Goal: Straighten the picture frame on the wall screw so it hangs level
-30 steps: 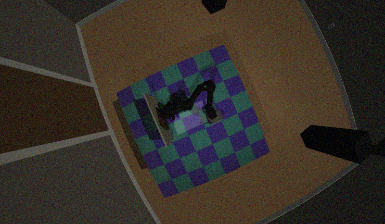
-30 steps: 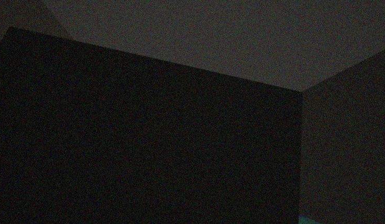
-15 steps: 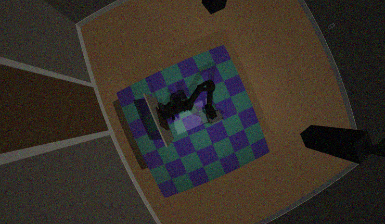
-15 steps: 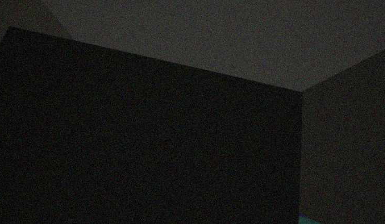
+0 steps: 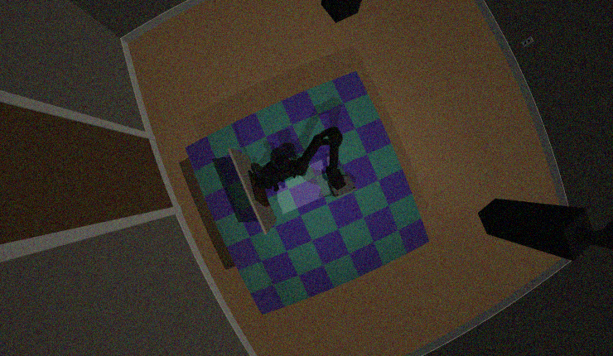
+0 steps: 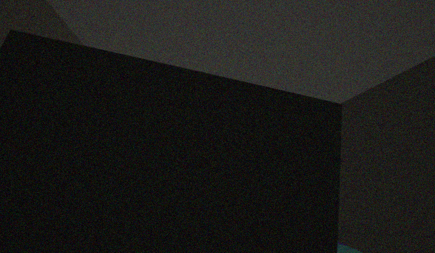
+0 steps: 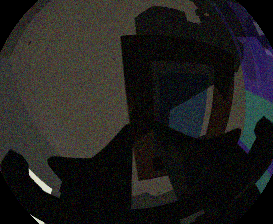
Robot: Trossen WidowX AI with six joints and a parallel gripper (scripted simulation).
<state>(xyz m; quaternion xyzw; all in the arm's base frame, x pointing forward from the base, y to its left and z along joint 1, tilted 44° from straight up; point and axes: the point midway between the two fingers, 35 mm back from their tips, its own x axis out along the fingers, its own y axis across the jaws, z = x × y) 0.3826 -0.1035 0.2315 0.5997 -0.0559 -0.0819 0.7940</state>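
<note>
The dark picture frame is 5 cm below my gripper tip, 2 cm to the left of it and 1 cm ahead of it. From my gripper tip the other things lie so: pale wall panel 6 cm below, 2 cm ahead, 1 cm to the left.
</note>
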